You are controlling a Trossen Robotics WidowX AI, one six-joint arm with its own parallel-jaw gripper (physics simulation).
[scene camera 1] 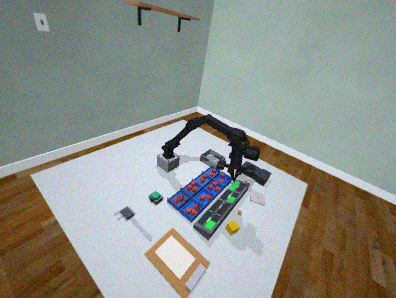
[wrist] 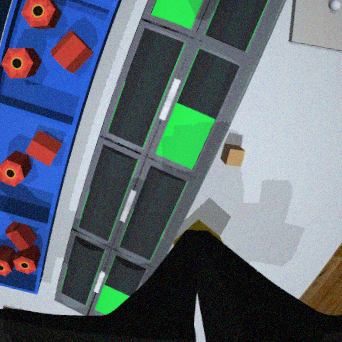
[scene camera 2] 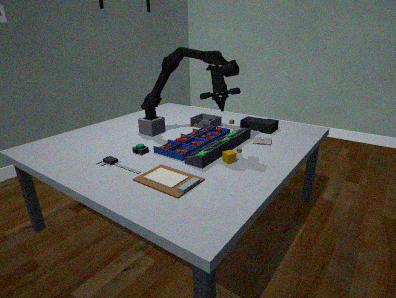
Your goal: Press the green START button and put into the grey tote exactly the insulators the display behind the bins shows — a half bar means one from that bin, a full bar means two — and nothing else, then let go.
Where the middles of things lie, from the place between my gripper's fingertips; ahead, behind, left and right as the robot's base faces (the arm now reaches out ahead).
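Labels:
There's the grey plate (wrist: 307,29), and it's 18 cm below my hand, 21 cm to the left of it and 10 cm ahead of it.

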